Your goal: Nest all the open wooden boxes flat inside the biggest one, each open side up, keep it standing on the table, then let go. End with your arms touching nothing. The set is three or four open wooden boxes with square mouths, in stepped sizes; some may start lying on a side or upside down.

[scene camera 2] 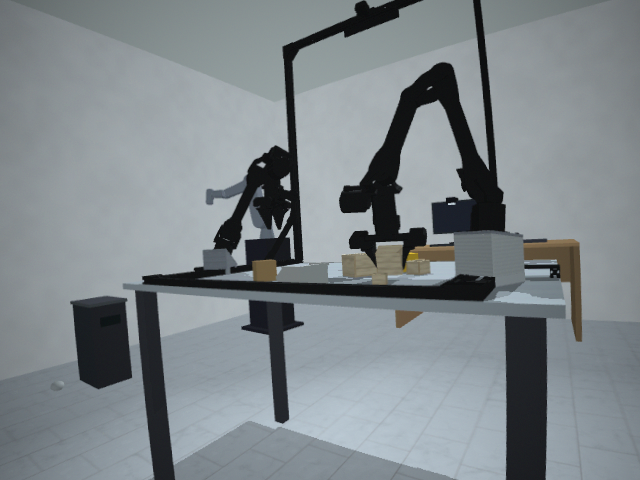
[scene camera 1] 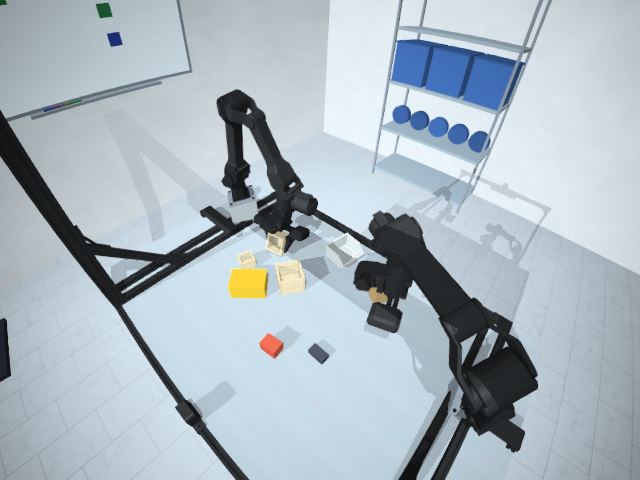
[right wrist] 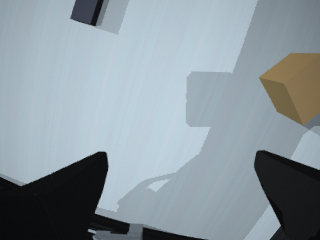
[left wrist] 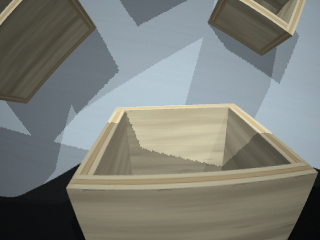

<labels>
my left gripper: scene camera 2 391, 269; scene camera 1; left wrist; not seen in the right wrist view (out of frame)
my right gripper: scene camera 2 274, 229; scene camera 1 384, 311; right wrist 183, 160; not seen in the left wrist view (out of frame)
white tray: scene camera 2; scene camera 1; not seen in the right wrist view (out of frame); not seen in the left wrist view (out of frame)
same spot on white tray: point(scene camera 2: 314, 272) = point(scene camera 1: 337, 243)
same spot on my left gripper: point(left wrist: 49, 204) = point(scene camera 1: 286, 239)
</labels>
